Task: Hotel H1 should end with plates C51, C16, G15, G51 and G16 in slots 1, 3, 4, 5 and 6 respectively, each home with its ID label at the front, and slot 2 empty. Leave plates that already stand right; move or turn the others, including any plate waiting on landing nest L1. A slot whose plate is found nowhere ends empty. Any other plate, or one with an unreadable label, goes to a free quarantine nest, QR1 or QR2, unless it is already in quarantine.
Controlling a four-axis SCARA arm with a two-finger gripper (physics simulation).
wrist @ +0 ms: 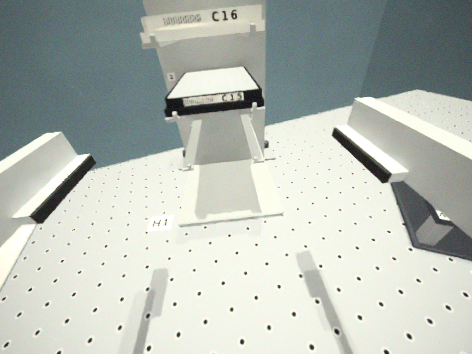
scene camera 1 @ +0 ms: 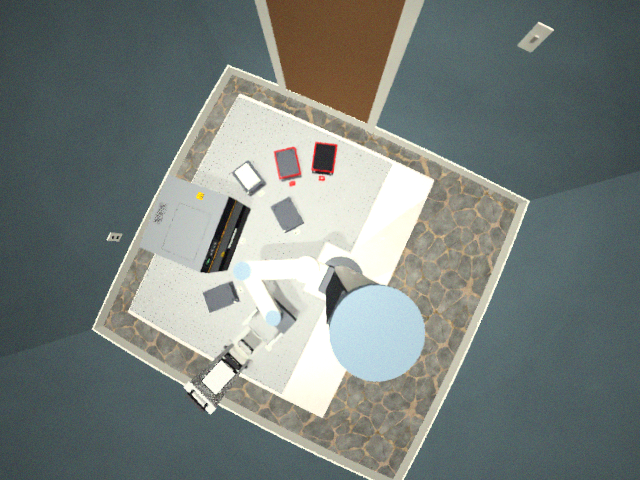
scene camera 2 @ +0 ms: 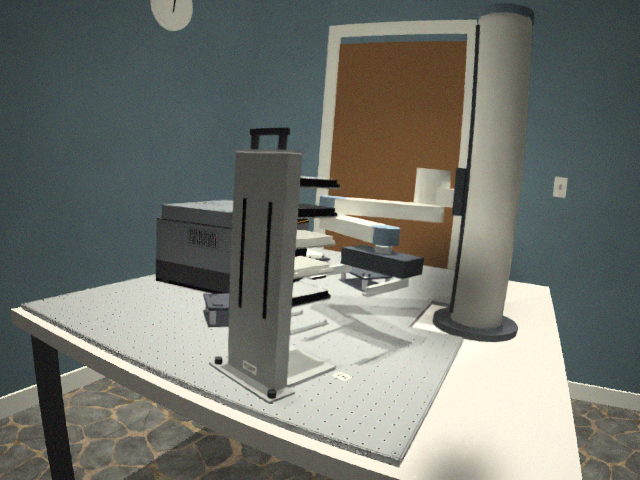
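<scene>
Hotel H1 (scene camera 1: 199, 398) (scene camera 2: 260, 268) (wrist: 225, 142) stands at the table edge. In the wrist view a white plate labelled C16 (wrist: 205, 20) sits above the black-rimmed plate C15 (wrist: 215, 87), which is second from the bottom; both labels face front. The lowest rails hold no plate. Above C16, scene camera 2 shows a white plate (scene camera 2: 314, 238) and two black ones (scene camera 2: 316, 210) (scene camera 2: 318, 182), labels hidden. My gripper (scene camera 1: 258, 333) (scene camera 2: 348, 280) (wrist: 211, 131) is open and empty, in front of the hotel. A black plate (scene camera 1: 324, 157) sits in one red nest; another red nest (scene camera 1: 287, 163) is empty.
A white plate (scene camera 1: 248, 176) sits on a grey nest. Dark nests (scene camera 1: 221, 297) (scene camera 1: 286, 214) stand on the board; one (scene camera 2: 216, 310) (wrist: 432, 230) is beside the hotel. A grey instrument (scene camera 1: 180, 222) (scene camera 2: 193, 248) stands at the far edge. The arm's column (scene camera 2: 491, 180) stands opposite.
</scene>
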